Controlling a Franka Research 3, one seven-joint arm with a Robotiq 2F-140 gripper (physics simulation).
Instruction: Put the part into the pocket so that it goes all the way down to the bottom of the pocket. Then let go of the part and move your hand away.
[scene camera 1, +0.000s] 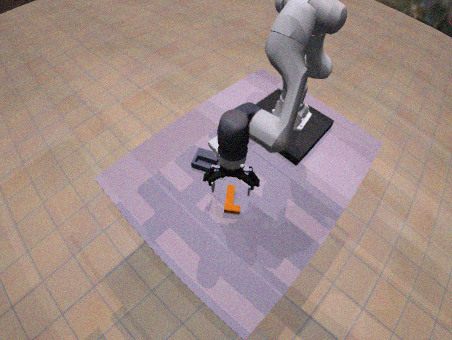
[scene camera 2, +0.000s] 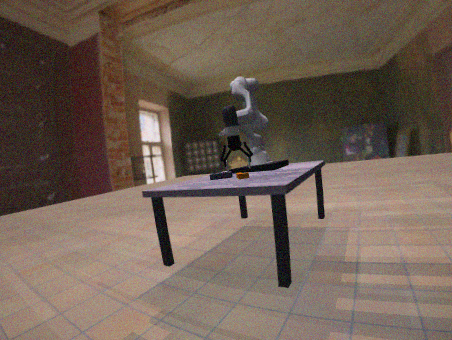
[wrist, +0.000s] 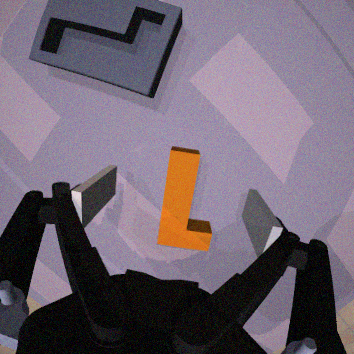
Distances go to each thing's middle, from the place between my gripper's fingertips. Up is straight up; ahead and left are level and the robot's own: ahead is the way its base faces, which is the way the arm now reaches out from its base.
Labels:
Right now the orange L-shaped block (wrist: 175, 228) is 1 cm ahead of my hand, 2 cm to the left of it and 3 cm below it.

